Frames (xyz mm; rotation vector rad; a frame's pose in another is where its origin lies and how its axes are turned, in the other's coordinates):
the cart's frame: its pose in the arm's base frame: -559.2 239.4 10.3 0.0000 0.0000 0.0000
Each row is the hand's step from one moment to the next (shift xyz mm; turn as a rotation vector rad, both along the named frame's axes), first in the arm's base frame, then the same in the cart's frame.
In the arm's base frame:
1: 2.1 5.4 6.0 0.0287 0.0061 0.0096
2: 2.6 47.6 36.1 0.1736 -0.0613 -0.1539
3: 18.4 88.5 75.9 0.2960 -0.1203 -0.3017
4: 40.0 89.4 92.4 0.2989 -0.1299 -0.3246
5: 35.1 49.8 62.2 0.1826 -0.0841 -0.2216
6: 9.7 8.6 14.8 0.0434 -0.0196 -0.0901
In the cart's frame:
1: 2.1 5.4 6.0 0.0287 0.0061 0.0096
2: 2.6 47.6 36.1 0.1736 -0.0613 -0.1539
3: 18.4 88.5 75.9 0.2960 -0.1203 -0.3017
4: 40.0 89.4 92.4 0.2989 -0.1299 -0.3246
5: 35.1 49.8 62.2 0.1826 -0.0841 -0.2216
6: 9.7 8.6 14.8 0.0434 -0.0196 -0.0901

